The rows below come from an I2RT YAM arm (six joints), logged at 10 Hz.
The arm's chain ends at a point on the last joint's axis. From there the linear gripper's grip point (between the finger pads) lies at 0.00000 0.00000 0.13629 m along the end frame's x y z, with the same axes.
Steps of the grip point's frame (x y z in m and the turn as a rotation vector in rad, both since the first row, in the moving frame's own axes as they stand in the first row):
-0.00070 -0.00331 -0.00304 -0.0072 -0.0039 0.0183
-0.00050 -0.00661 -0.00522 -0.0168 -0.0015 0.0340
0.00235 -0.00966 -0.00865 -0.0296 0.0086 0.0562
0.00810 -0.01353 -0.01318 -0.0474 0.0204 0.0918
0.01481 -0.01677 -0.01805 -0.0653 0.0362 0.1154
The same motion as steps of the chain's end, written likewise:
-0.00016 -0.00429 -0.00304 -0.0072 -0.0039 0.0183
-0.00026 -0.00890 -0.00520 -0.0168 -0.0015 0.0340
0.00129 -0.01372 -0.00859 -0.0296 0.0086 0.0562
0.00562 -0.02011 -0.01300 -0.0474 0.0204 0.0918
0.01040 -0.02593 -0.01767 -0.0653 0.0362 0.1154

